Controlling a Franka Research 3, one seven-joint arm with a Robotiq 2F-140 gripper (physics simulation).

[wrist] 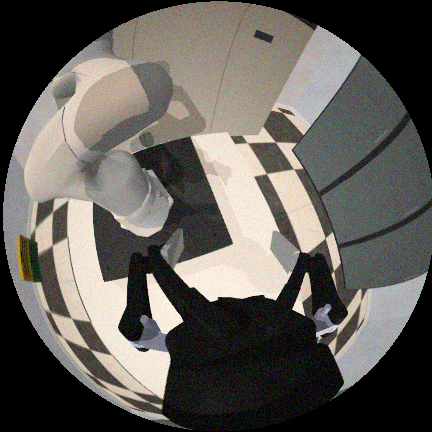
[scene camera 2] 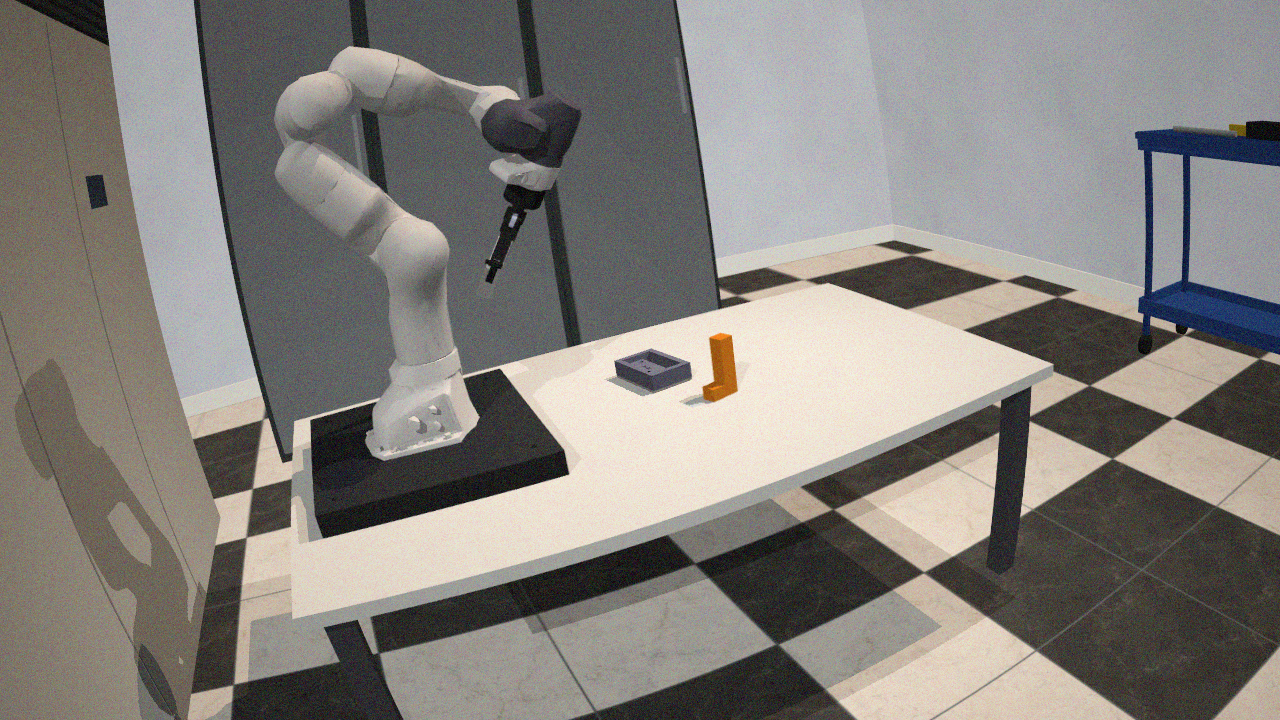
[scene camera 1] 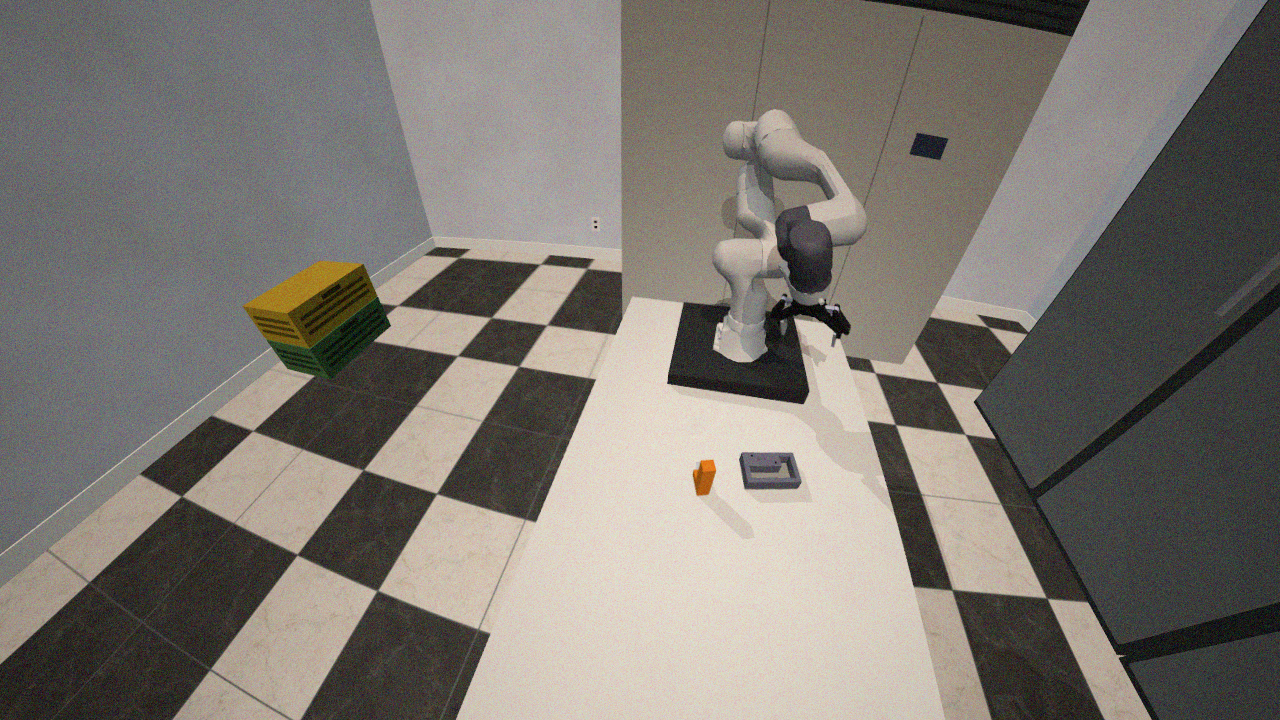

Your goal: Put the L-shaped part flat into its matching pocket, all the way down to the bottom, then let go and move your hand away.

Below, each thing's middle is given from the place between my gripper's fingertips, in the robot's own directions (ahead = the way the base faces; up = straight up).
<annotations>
Now: the grey pocket block (scene camera 1: 760, 470) 27 cm ahead of my hand, 24 cm below it and 10 cm to the right of it. The rest, counted from my hand: orange L-shaped part (scene camera 2: 721, 345): 31 cm ahead, 28 cm to the right, 20 cm below.
</annotations>
